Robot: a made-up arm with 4 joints.
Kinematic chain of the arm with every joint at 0, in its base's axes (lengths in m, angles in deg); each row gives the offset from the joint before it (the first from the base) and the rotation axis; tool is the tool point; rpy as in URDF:
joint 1: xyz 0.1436 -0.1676 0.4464 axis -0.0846 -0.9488 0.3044
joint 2: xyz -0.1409 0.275 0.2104 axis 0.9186 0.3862 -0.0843
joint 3: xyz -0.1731 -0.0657 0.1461 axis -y
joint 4: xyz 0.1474 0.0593 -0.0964 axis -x
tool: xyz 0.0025 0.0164 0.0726 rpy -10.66 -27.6 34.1
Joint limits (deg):
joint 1: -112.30..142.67
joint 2: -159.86..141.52
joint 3: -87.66..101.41
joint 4: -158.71..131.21
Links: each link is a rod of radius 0.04 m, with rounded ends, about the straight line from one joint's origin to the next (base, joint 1, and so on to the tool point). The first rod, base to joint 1, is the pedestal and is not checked.
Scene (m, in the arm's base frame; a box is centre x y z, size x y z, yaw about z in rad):
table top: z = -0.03
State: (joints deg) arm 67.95 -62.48 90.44 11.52
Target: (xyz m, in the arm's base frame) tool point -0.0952 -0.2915 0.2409
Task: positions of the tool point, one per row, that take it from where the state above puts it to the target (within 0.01 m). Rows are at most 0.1 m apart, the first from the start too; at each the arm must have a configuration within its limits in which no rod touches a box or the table.
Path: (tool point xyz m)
1: -0.4046 0.0911 0.1218
2: -0.4250 0.0370 0.1333
3: -0.4281 -0.0267 0.1457
4: -0.4118 -0.0942 0.1592
5: -0.3761 -0.1591 0.1739
6: -0.3227 -0.2156 0.1901
7: -0.2550 -0.2586 0.2074
8: -0.1774 -0.2844 0.2249
9: -0.0952 -0.2915 0.2409

